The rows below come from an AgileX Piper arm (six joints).
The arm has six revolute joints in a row. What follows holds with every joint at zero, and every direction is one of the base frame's. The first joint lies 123.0 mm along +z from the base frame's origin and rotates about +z. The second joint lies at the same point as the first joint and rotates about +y. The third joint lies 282.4 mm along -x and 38.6 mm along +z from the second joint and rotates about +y. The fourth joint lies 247.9 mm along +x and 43.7 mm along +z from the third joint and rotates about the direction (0.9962, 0, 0.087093). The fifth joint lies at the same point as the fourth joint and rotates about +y. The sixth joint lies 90.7 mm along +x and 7.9 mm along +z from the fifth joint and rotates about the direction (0.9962, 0, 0.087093). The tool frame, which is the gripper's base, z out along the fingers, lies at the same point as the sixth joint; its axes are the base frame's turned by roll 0.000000, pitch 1.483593 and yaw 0.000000 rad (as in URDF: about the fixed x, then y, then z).
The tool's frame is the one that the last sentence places.
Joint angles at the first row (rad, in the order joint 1, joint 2, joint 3, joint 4, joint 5, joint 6):
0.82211 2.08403 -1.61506 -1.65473 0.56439 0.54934
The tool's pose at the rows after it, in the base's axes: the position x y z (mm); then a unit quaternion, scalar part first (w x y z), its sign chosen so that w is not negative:
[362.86 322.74 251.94 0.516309 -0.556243 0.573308 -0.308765]
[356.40 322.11 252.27 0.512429 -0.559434 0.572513 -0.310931]
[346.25 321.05 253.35 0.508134 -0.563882 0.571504 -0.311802]
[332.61 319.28 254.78 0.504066 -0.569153 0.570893 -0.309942]
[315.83 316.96 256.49 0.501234 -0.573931 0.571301 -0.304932]
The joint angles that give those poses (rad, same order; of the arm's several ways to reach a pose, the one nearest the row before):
0.82849 2.07540 -1.60060 -1.65333 0.57314 0.54532
0.83948 2.05842 -1.57509 -1.64979 0.58504 0.54088
0.85637 2.03083 -1.53612 -1.64446 0.59923 0.53783
0.87867 1.99323 -1.48402 -1.63787 0.61345 0.53987
0.90695 1.94775 -1.42241 -1.63020 0.62856 0.54994

